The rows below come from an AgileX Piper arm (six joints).
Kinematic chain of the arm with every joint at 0, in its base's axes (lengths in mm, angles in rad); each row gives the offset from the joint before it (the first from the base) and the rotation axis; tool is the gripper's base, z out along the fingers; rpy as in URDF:
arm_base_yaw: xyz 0 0 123 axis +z
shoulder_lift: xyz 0 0 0 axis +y
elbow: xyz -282.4 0 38.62 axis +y
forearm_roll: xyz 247.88 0 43.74 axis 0.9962 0 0.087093
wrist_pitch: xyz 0 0 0 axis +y
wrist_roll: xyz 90.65 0 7.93 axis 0.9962 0 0.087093
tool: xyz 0 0 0 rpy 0 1.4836 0
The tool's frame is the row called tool.
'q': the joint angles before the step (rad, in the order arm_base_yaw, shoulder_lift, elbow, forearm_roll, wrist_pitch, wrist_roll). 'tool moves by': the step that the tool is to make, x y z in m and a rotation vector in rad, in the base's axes. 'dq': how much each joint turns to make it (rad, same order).
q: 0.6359, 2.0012, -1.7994, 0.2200, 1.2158, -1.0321
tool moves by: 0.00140, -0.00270, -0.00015, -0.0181, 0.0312, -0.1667
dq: 0.0007, -0.0009, -0.0008, -0.0398, 0.0039, 0.1812
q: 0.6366, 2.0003, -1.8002, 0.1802, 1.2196, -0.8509
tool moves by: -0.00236, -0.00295, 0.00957, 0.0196, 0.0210, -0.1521
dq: 0.0000, -0.0228, -0.0004, -0.0117, 0.0022, 0.1609
